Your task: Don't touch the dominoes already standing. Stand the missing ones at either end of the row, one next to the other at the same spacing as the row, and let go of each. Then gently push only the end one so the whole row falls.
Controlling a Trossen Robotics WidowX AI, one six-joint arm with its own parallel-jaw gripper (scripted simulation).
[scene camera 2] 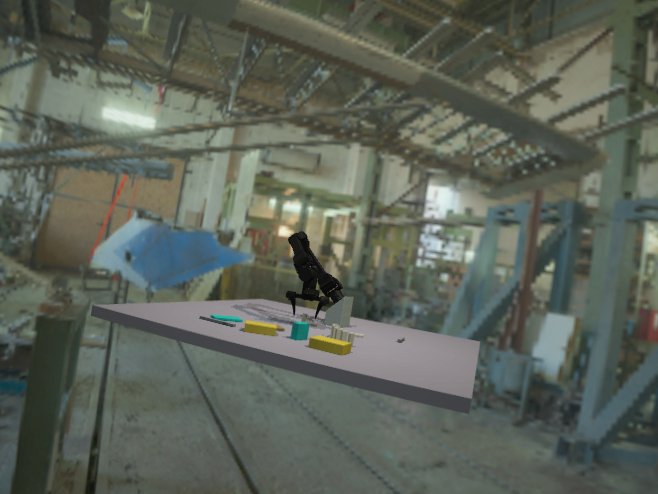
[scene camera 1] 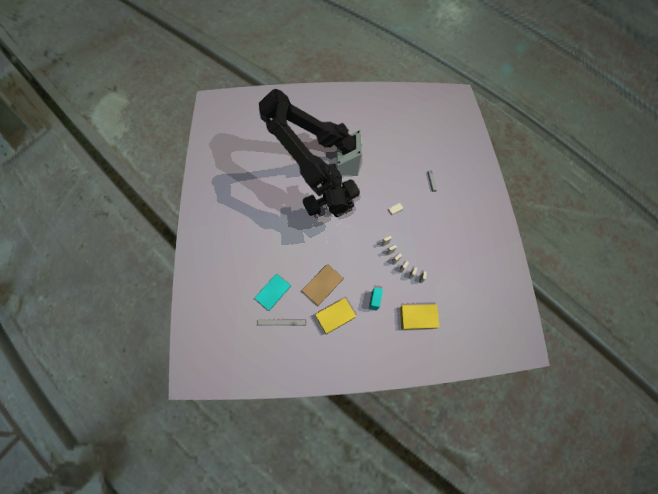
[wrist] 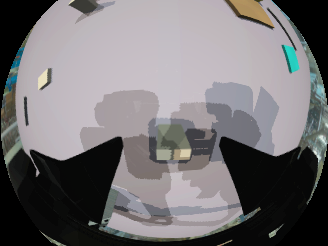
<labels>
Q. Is my gripper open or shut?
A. Open.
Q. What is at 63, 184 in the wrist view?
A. My gripper.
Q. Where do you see a yellow block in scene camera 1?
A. At 424, 316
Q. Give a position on a yellow block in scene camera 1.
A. At 335, 316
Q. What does my gripper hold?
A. Nothing.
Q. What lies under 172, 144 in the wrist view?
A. A cream domino.
</labels>
